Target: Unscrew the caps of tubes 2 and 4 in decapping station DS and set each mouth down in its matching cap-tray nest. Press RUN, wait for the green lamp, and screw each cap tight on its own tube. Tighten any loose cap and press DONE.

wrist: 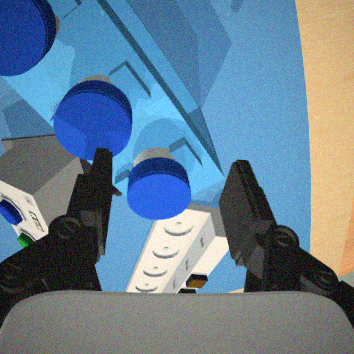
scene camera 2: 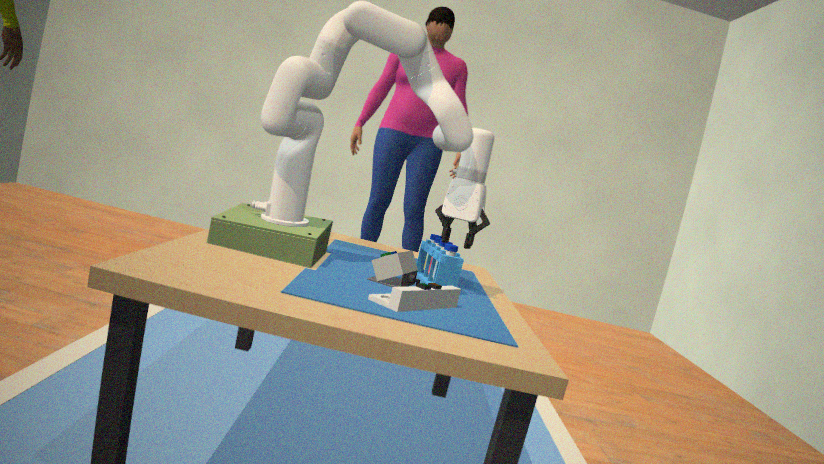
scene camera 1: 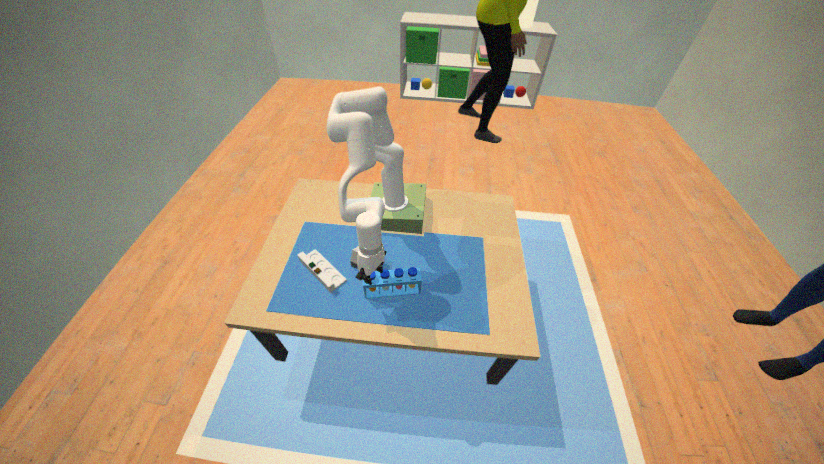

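Pixels of known places: gripper, fingertip midpoint: [wrist: 169, 176] [scene camera 2: 455, 245] [scene camera 1: 373, 276]; arm's base, link origin: [scene camera 2: 284, 221] [scene camera 1: 395, 202].
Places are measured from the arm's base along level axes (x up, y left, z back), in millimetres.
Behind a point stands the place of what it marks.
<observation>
The light-blue rack [scene camera 1: 405, 292] @[x -73, y 43, z -442 mm] [scene camera 2: 452, 273] @[x -23, y -118, z -443 mm] [wrist: 95, 40] @[x 17, y -8, z -443 mm] holds several tubes in a row. Blue caps sit on them, among them the end cap [scene camera 1: 372, 275] @[x 44, y -80, z -437 mm] [wrist: 159, 192] @[x 43, y -83, z -434 mm] and its neighbour [scene camera 1: 385, 273] @[x 43, y -32, z -429 mm] [wrist: 92, 120] @[x 44, y -31, z -430 mm]. My gripper [scene camera 1: 369, 275] @[x 44, y -76, z -443 mm] [scene camera 2: 457, 242] @[x 44, y -76, z -443 mm] [wrist: 169, 176] @[x 44, y -76, z -443 mm] is open and empty, pointing down above that end of the rack. In the wrist view the end cap shows between the fingers, and the left fingertip overlaps the neighbour's edge. The white cap tray [scene camera 1: 321, 269] @[x -67, y -305, z -333 mm] [scene camera 2: 426, 298] @[x -52, y -344, z -347 mm] [wrist: 192, 240] @[x -66, y -273, z -382 mm] shows no caps in its visible nests. Tube numbers are not readable.
A grey box [scene camera 2: 394, 266] @[x -27, y -172, z -287 mm] [wrist: 40, 170] @[x -22, y -69, z -336 mm] with a blue button [wrist: 10, 211] @[x -5, y -79, z -296 mm] and a green button [wrist: 24, 240] @[x -6, y -114, z -274 mm] stands near the rack. A dark green and a brown block sit on the tray. The green arm base [scene camera 1: 412, 221] @[x -3, y 79, z -119 mm] [scene camera 2: 265, 236] @[x -31, y -124, z 30 mm] is at the table's back.
</observation>
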